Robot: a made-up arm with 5 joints. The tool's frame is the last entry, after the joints. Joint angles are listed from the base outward. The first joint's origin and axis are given. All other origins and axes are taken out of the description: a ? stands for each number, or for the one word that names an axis. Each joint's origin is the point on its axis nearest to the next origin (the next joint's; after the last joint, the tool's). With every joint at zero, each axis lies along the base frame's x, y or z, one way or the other. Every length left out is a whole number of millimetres.
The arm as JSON. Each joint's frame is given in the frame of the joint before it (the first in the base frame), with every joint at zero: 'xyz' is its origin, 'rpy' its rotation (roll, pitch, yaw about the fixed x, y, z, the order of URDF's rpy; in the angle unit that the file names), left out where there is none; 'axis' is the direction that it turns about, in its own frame. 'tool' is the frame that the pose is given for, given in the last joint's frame.
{
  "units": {
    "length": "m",
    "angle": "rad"
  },
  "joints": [
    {
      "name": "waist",
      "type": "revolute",
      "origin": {
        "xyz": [
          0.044,
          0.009,
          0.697
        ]
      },
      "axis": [
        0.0,
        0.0,
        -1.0
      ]
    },
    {
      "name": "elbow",
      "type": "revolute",
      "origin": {
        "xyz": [
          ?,
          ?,
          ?
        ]
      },
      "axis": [
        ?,
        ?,
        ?
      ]
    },
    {
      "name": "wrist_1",
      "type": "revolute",
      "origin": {
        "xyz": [
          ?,
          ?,
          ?
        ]
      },
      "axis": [
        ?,
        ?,
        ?
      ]
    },
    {
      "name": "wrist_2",
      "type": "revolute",
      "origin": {
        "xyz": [
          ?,
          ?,
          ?
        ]
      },
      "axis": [
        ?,
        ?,
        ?
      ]
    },
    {
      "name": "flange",
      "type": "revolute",
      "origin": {
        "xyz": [
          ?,
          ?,
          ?
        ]
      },
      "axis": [
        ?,
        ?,
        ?
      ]
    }
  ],
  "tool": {
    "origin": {
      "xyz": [
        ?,
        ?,
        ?
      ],
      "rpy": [
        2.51,
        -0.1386,
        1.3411
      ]
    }
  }
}
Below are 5 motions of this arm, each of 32 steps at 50 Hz.
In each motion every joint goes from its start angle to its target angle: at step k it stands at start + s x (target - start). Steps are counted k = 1, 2, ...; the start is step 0. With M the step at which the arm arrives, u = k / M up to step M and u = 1 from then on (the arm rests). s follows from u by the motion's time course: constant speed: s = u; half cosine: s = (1 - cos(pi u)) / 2; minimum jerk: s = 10 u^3 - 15 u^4 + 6 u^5.
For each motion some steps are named. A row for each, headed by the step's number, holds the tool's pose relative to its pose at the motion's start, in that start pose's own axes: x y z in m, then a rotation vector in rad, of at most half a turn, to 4 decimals.
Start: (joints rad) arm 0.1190 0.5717 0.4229 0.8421 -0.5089
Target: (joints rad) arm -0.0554 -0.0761 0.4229 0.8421 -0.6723
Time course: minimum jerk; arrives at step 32
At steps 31, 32:
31: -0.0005 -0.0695 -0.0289 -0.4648 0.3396 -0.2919
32: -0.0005 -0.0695 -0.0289 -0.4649 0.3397 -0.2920

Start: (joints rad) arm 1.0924 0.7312 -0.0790 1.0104 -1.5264
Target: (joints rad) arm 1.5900 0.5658 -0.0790 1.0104 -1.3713
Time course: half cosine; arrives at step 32
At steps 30, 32:
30: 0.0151 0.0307 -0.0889 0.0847 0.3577 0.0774
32: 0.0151 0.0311 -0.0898 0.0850 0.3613 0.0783

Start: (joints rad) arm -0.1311 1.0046 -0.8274 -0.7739 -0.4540
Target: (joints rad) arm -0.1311 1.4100 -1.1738 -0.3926 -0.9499
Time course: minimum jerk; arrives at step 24
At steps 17, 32:
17: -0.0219 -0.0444 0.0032 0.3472 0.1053 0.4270
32: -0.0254 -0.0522 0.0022 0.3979 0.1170 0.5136

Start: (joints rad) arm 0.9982 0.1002 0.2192 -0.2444 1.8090
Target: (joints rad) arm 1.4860 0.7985 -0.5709 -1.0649 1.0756
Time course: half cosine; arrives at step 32
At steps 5, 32:
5: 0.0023 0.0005 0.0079 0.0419 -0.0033 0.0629
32: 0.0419 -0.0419 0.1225 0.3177 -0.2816 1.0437

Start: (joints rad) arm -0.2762 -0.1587 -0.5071 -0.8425 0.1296
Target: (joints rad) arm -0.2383 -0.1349 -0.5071 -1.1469 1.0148
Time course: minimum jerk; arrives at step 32
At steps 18, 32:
18: -0.0110 0.0080 0.0004 -0.2930 -0.4326 -0.2820
32: -0.0166 0.0130 -0.0025 -0.4655 -0.7295 -0.4204

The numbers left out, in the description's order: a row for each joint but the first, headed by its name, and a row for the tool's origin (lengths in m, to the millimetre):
elbow: xyz 0.019 0.047 0.0, axis 0.0 1.0 0.0
wrist_1: xyz 0.038 0.0 0.089, axis 0.0 1.0 0.0
wrist_2: xyz 0.122 0.0 -0.017, axis 0.0 1.0 0.0
flange: xyz 0.022 0.0 -0.022, axis -1.0 0.0 0.0
tool: xyz 0.0 0.0 -0.016

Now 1 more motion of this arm.
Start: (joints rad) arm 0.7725 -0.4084 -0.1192 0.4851 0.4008
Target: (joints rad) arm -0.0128 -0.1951 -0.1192 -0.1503 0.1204
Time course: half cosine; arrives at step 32
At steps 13, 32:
13: 0.0451 -0.0063 -0.0135 -0.1683 0.2849 -0.0822
32: 0.1150 -0.0483 -0.0636 -0.3748 0.8838 -0.2210

